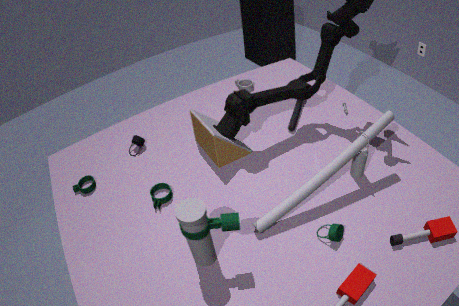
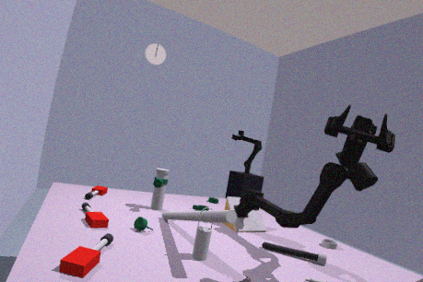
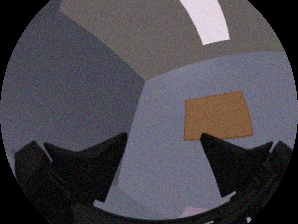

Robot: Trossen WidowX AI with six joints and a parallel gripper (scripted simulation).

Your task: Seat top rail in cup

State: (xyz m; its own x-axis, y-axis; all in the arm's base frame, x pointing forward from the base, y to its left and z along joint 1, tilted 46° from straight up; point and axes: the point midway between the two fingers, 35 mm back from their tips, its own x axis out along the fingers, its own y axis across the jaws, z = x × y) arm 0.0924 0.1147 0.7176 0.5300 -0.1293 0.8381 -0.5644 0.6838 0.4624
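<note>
Right now my gripper tip is 240 mm short of the green rail-end cup, 810 mm to the left of it and 370 mm above it. The rest, counted from my gripper tip: black cap (330 mm behind, 880 mm to the right, 500 mm below); short grey post (230 mm ahead, 330 mm to the right, 410 mm below).
</note>
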